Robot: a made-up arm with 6 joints.
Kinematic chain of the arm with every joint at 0, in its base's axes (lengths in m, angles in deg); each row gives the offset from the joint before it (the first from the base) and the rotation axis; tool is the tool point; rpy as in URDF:
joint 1: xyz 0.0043 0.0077 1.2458 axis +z
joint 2: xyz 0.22 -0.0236 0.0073 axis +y
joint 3: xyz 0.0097 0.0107 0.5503 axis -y
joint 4: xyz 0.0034 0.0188 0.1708 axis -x
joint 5: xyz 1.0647 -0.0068 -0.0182 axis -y
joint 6: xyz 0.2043 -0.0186 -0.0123 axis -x
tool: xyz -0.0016 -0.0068 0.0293 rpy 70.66 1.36 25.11
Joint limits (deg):
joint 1: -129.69..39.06
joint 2: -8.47..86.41
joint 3: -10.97..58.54
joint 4: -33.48..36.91
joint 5: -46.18..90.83
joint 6: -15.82..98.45
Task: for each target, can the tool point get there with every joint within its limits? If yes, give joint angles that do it. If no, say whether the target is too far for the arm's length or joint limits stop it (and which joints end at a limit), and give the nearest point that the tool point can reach.
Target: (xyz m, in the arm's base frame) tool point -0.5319 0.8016 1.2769
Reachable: no: joint limits stop it (at a limit: joint 1, joint 2, joint 3, joint 4, joint 5, joint 6) | nearest point 0.4400 0.4955 0.0826 | short by 1.570 m
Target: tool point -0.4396 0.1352 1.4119
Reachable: no: joint limits stop it (at a limit: joint 1, joint 2, joint 3, joint 4, joint 5, joint 6) | nearest point -0.8689 -0.8424 2.0552 | short by 1.247 m
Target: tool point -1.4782 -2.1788 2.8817
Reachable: no: too far | nearest point -0.9619 -1.4174 2.2630 | short by 1.109 m
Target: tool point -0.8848 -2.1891 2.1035
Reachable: no: too far | nearest point -0.7096 -1.7562 1.9188 | short by 0.502 m
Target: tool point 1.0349 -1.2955 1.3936
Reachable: yes | joints -49.99 32.39 0.17 -14.99 67.73 44.78
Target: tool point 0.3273 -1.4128 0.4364
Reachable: yes | joints -77.43 64.33 -1.02 29.70 15.96 2.95
